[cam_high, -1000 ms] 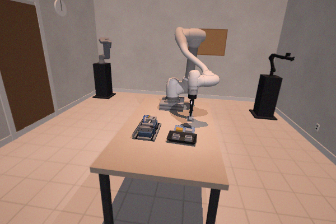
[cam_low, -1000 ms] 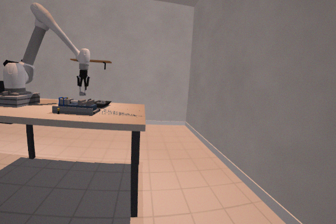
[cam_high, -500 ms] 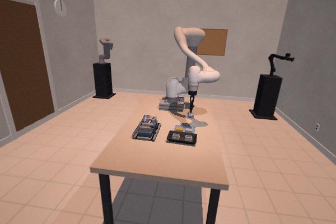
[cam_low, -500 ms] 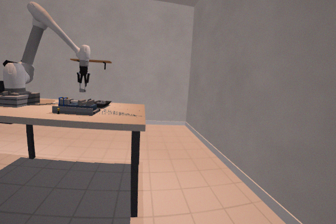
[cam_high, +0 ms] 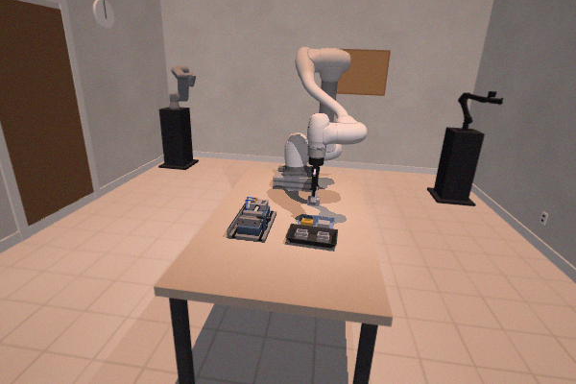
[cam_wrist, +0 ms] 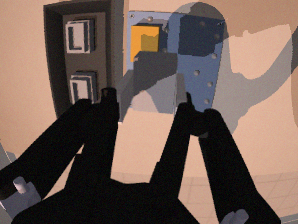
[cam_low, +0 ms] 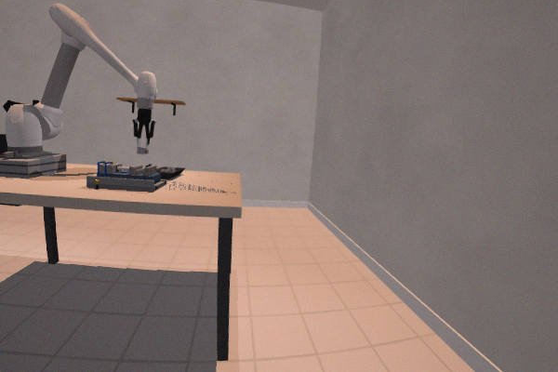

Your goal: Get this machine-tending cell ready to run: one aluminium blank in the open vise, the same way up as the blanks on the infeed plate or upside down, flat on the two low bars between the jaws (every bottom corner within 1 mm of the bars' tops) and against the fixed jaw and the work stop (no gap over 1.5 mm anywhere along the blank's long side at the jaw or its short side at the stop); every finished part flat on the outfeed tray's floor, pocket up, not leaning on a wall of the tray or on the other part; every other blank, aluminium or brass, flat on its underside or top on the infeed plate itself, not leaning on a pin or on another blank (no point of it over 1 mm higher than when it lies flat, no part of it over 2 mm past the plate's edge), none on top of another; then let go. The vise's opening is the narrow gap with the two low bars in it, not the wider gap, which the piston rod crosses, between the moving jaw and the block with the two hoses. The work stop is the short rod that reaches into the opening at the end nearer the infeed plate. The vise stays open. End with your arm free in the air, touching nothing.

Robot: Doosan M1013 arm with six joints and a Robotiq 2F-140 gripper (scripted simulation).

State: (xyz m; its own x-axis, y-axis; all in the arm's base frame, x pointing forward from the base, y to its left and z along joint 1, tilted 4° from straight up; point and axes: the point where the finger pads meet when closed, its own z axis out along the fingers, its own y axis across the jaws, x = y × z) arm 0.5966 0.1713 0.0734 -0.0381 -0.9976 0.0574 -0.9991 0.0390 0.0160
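Right now the piston rod is 300 mm to the right of my hand, 110 mm below it and 40 mm ahead of it. From my hand the other things lie so: vise plate: 180 mm below, 20 mm to the left, 20 mm behind; brass blank: 160 mm below, 30 mm ahead, 20 mm to the right; grey aluminium blank: 40 mm below.
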